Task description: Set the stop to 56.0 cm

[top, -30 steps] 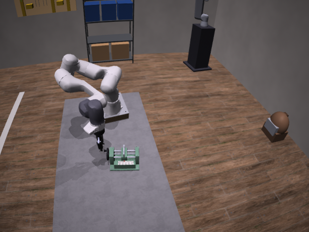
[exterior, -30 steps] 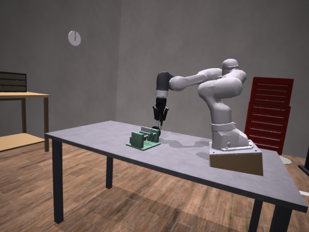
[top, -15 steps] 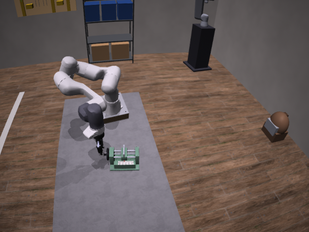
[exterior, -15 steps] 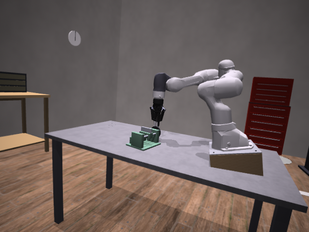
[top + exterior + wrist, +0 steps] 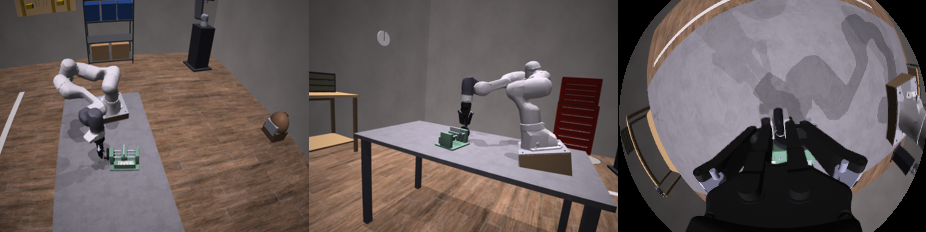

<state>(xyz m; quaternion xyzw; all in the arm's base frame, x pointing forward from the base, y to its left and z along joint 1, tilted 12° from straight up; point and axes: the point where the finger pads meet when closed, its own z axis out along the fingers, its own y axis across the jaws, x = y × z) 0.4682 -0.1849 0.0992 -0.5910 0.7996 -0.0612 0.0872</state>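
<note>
My gripper is now 2 cm to the right of the black handwheel and 1 cm above it. From my hand the other things lie so: stop carriage (15 cm to the left, 3 cm ahead).
</note>
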